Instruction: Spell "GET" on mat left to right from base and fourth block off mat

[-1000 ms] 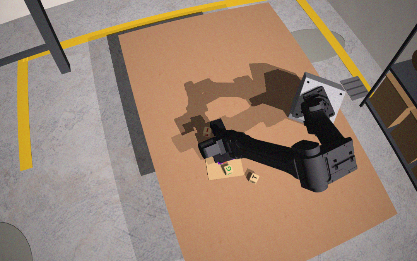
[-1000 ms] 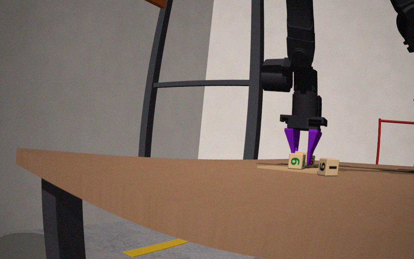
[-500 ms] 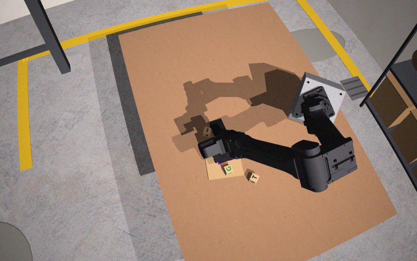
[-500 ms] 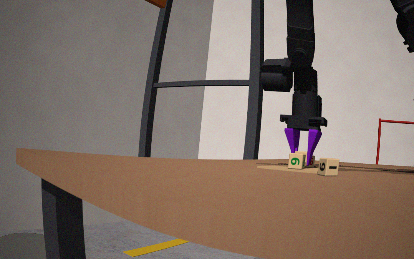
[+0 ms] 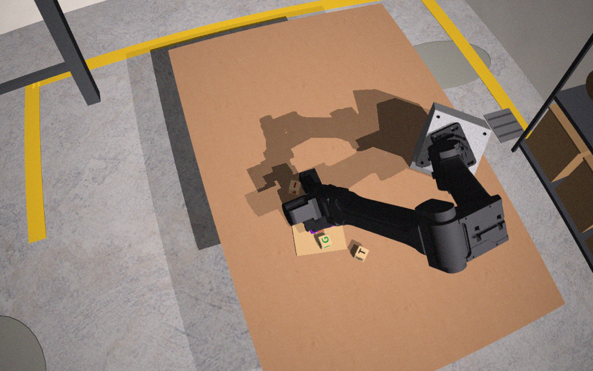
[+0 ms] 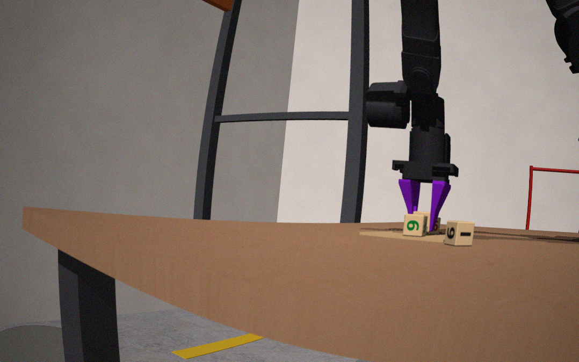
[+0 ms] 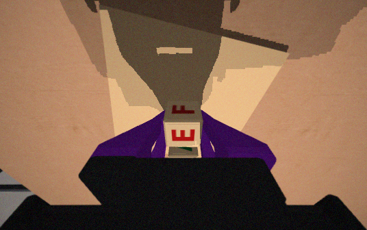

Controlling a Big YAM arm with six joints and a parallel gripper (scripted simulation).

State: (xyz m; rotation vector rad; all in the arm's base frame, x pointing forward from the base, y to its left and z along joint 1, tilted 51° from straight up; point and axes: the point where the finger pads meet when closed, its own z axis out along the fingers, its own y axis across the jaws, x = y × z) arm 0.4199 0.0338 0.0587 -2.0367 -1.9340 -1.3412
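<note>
My gripper is now 10 mm below the E block. Round my hand: G block 50 mm to the left, 10 mm behind; then square mat 20 mm below.
</note>
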